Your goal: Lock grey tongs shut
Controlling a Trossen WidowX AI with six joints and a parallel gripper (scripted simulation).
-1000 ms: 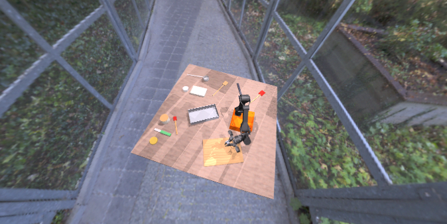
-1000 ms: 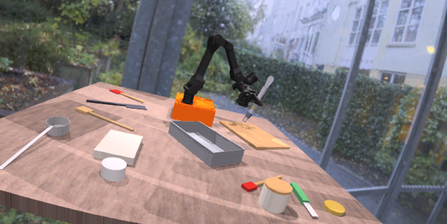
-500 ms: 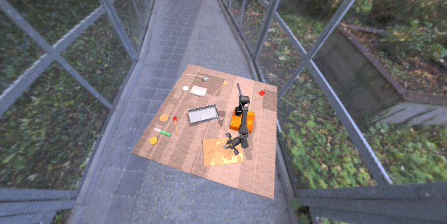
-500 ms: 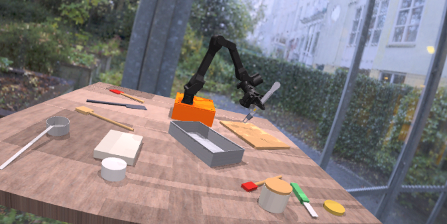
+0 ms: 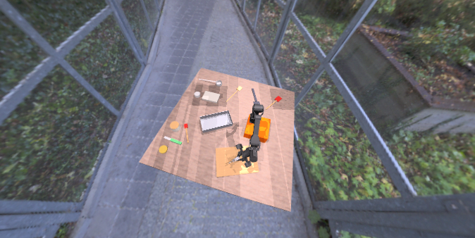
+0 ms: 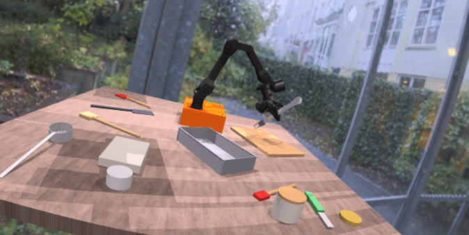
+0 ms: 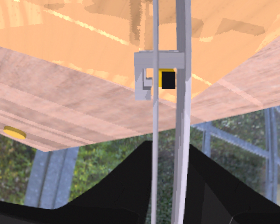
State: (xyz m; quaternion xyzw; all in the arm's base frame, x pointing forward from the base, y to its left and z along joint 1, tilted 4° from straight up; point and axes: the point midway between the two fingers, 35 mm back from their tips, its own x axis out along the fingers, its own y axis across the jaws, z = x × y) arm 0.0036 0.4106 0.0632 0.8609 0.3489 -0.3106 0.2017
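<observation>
Right now the wooden board is 3 cm to the right of my gripper tip and 12 cm below it. The rest, counted from my gripper tip: green-handled knife: 62 cm ahead, 3 cm to the left, 12 cm below; yellow disc: 64 cm ahead, 13 cm to the left, 12 cm below; grey roasting tin: 32 cm ahead, 31 cm to the right, 10 cm below.
</observation>
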